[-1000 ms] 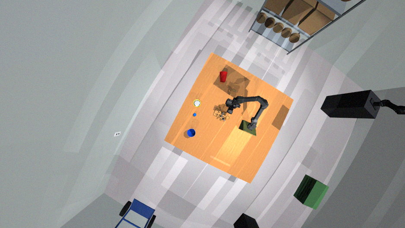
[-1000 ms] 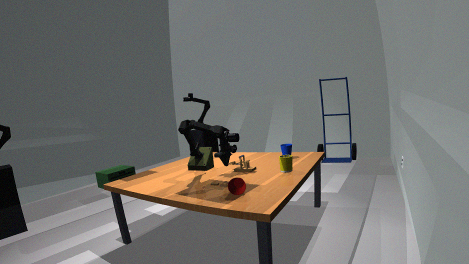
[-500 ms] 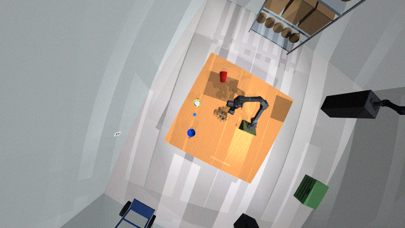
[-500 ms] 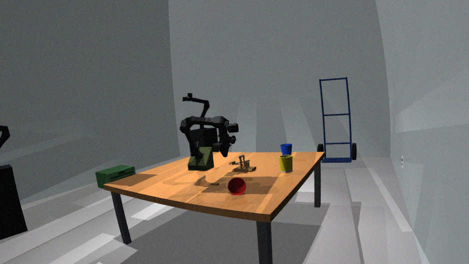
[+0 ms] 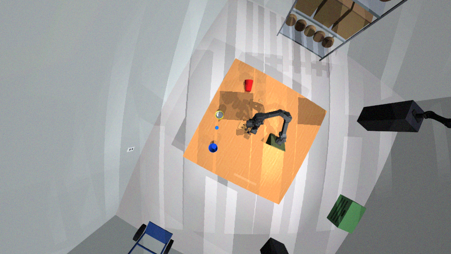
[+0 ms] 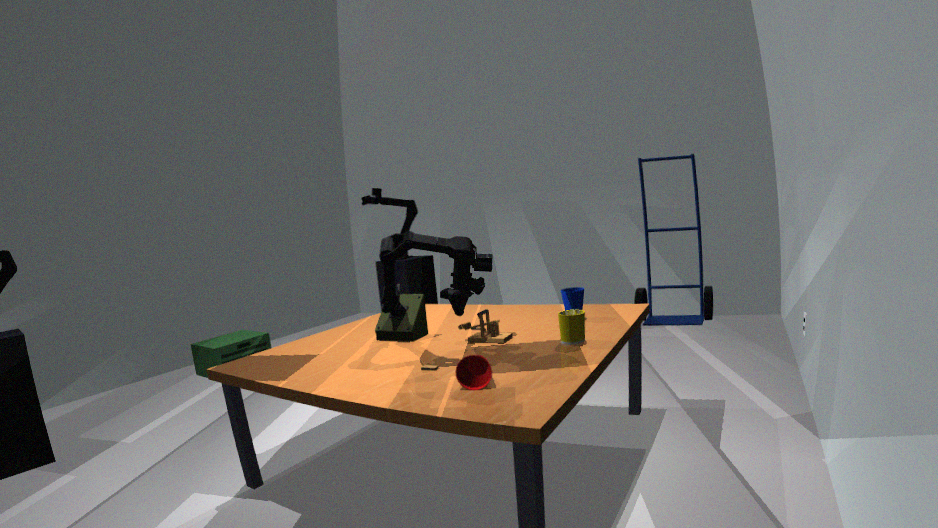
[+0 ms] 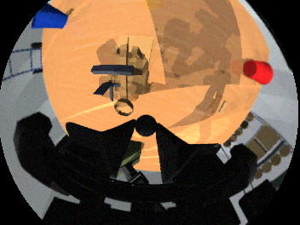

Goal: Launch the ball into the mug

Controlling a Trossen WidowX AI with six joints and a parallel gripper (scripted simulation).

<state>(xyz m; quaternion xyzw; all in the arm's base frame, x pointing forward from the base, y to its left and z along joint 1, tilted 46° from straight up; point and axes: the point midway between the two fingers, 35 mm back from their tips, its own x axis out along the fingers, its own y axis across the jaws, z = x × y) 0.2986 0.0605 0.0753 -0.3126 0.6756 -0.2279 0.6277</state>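
Now: the wooden catapult 8 cm to the left of my gripper tip, 6 cm below it and 4 cm ahead of it. Round my gripper tip: tan stick (28 cm to the right, 11 cm below, 8 cm ahead); then dark ball (1 cm above); then yellow mug (38 cm ahead, 12 cm to the left, 8 cm below).
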